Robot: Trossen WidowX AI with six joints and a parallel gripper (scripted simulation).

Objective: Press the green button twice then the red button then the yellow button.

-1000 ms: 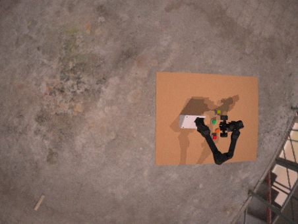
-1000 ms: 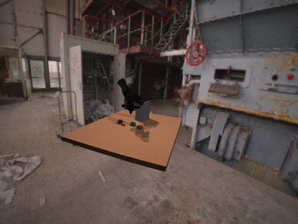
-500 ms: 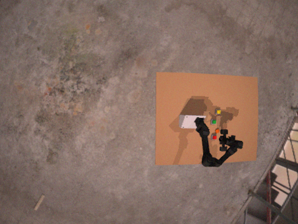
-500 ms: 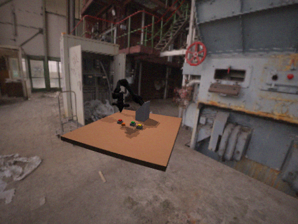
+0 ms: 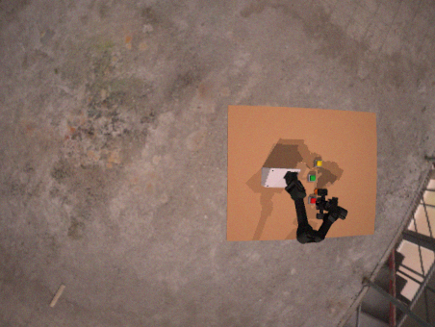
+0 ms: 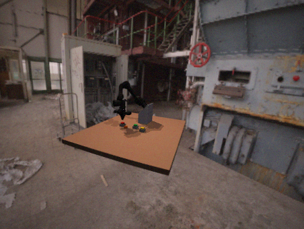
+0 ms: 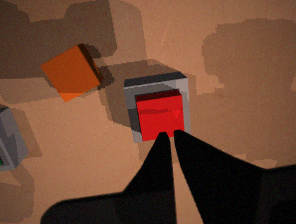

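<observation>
The red button is 40 mm below my gripper tip. Also, from my gripper tip: yellow button 250 mm to the left, 40 mm below; green button 30 mm behind, 150 mm to the left, 40 mm below.
</observation>
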